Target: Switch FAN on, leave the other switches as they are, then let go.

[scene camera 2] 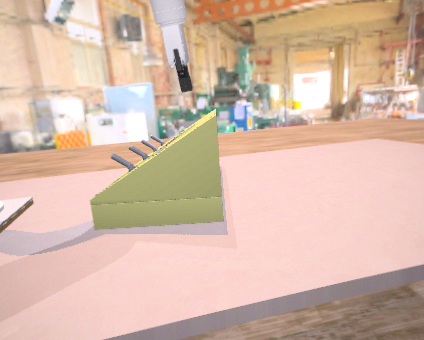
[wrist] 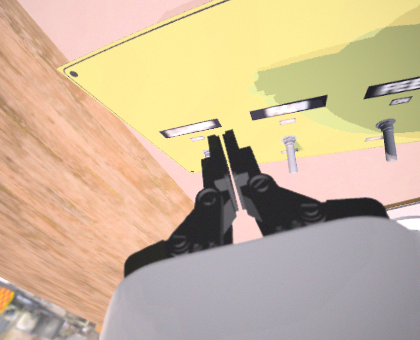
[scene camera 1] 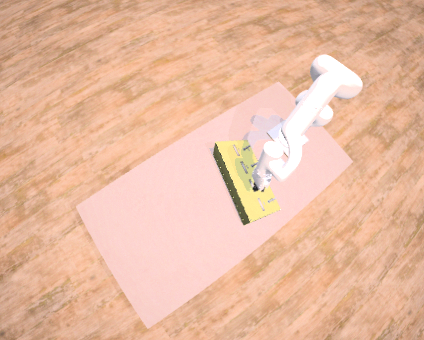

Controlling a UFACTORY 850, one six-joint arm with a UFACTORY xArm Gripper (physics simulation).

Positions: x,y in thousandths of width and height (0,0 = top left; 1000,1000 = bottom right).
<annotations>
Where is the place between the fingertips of my gripper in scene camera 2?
At 442,269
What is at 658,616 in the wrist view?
My gripper.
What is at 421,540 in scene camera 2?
A yellow-green wedge-shaped switch box.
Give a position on a yellow-green wedge-shaped switch box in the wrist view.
782,249
</annotations>
